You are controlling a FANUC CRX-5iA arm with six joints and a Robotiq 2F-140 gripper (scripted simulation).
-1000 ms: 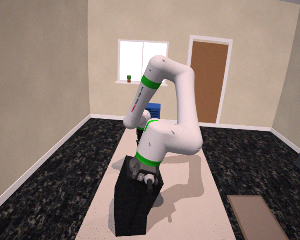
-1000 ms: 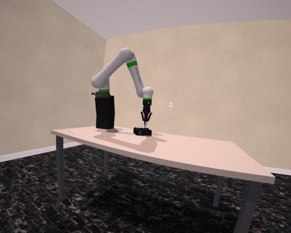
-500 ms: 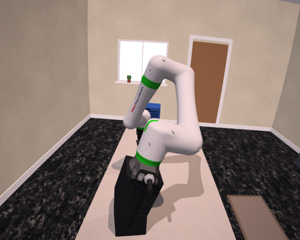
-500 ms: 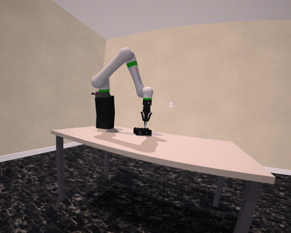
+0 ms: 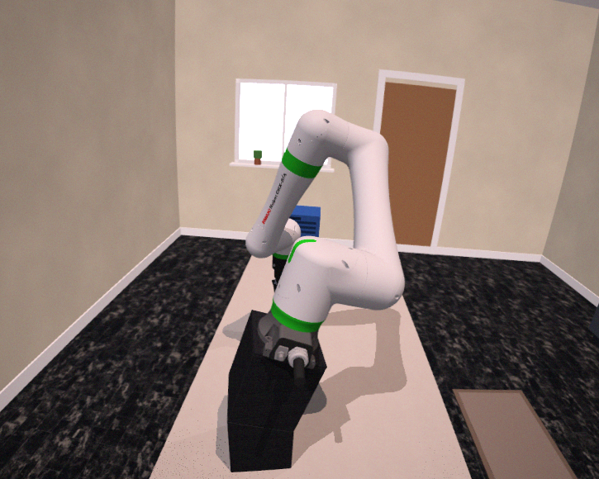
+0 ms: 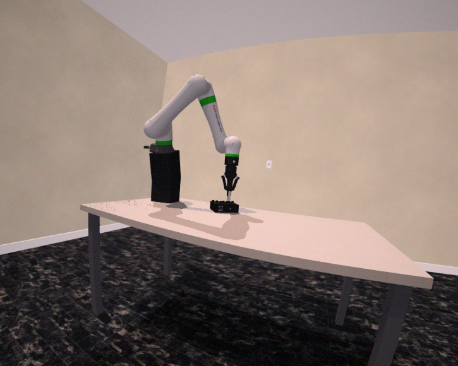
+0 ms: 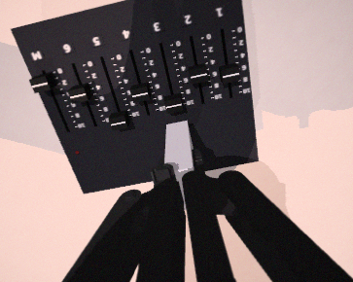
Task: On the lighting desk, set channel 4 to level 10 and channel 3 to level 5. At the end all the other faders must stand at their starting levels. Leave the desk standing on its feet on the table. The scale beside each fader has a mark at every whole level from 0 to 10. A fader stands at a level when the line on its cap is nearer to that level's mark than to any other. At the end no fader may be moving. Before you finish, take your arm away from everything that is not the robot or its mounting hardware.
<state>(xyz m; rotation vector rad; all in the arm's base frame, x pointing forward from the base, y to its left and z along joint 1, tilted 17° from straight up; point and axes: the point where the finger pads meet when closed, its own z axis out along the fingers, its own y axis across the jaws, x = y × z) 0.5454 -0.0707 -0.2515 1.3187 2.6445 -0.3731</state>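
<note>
The channel 3 fader cap is 10 mm behind my hand, 20 mm to the left of it and 40 mm below it. Round my hand: channel 5 fader cap (50 mm behind, 10 mm to the right, 40 mm below); channel 4 fader cap (40 mm behind, 20 mm to the left, 40 mm below); channel 2 fader cap (10 mm behind, 50 mm to the left, 40 mm below).
</note>
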